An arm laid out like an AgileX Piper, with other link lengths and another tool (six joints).
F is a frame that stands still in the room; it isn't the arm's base.
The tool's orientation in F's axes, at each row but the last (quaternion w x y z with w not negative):
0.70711, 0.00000, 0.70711, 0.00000
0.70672, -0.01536, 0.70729, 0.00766
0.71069, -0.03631, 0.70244, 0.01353
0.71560, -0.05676, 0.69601, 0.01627
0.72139, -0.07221, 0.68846, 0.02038
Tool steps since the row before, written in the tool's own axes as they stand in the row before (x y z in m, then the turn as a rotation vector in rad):
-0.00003, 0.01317, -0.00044, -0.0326, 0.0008, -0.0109
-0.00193, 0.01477, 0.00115, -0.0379, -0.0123, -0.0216
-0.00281, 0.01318, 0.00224, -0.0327, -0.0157, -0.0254
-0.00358, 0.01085, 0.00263, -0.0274, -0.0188, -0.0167
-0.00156, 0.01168, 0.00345, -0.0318, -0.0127, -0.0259
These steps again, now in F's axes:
-0.00044, 0.01317, 0.00003, -0.0109, 0.0008, 0.0326
0.00067, 0.01482, 0.00177, -0.0212, -0.0126, 0.0381
0.00127, 0.01339, 0.00240, -0.0247, -0.0164, 0.0329
0.00140, 0.01125, 0.00300, -0.0155, -0.0189, 0.0280
0.00183, 0.01211, 0.00081, -0.0256, -0.0138, 0.0316

